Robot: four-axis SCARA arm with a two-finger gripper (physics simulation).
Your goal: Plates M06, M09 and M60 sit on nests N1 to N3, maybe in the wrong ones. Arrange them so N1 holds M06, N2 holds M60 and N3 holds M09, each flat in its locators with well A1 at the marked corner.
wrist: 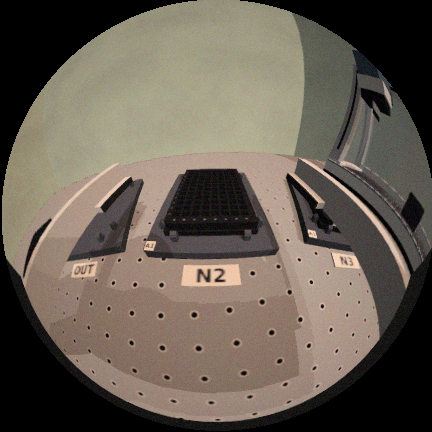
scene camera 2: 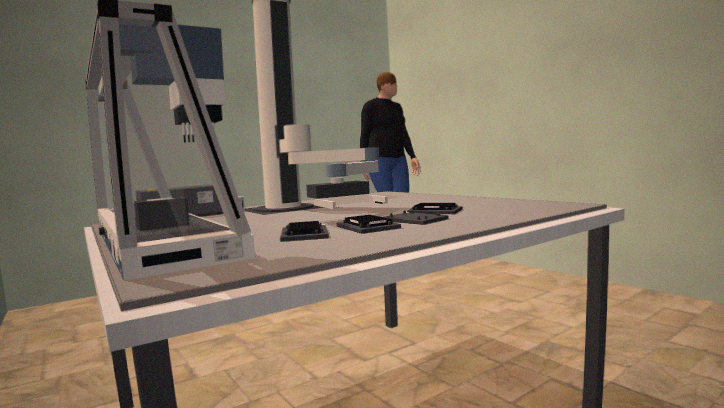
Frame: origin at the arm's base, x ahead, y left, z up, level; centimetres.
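Where they show: gripper, fingertip midpoint: [wrist: 206, 163] [scene camera 2: 361, 202].
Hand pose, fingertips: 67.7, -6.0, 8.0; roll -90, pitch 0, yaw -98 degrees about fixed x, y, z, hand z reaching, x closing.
Each offset is from my fingertips to the top centre of the thing, as dx, dy, dz. "*": to the spot under its first point.
My gripper [scene camera 2: 353, 202] [wrist: 206, 163] is open and empty, low over the table. Its fingertips stand apart, in the wrist view left and right of the dark plate on N2 {+3.6, -0.6, -4.1} [scene camera 2: 368, 220] [wrist: 212, 197]. That plate lies in nest N2 {+3.6, -0.6, -4.5} [scene camera 2: 372, 229] [wrist: 215, 247] and looks level; I cannot read its name. Nest N3 {-0.4, -18.4, -4.5} [scene camera 2: 305, 236] [wrist: 320, 242] bears another dark plate {-0.4, -18.4, -4.1} [scene camera 2: 303, 226], largely hidden by the right finger in the wrist view. A third dark plate {-4.6, +33.2, -4.1} [scene camera 2: 435, 206] lies on the farthest nest in the scene view. A1 tags show at N2 and N3.
The OUT nest {+4.0, +16.5, -4.5} [scene camera 2: 419, 218] [wrist: 107, 235] stands between N2 and the farthest nest, with no plate seen on it. A tall frame machine {* +17.3, -52.3, -4.6} [scene camera 2: 189, 258] stands at the table's left, near the arm's column [scene camera 2: 265, 126]. A person [scene camera 2: 385, 126] stands behind the table.
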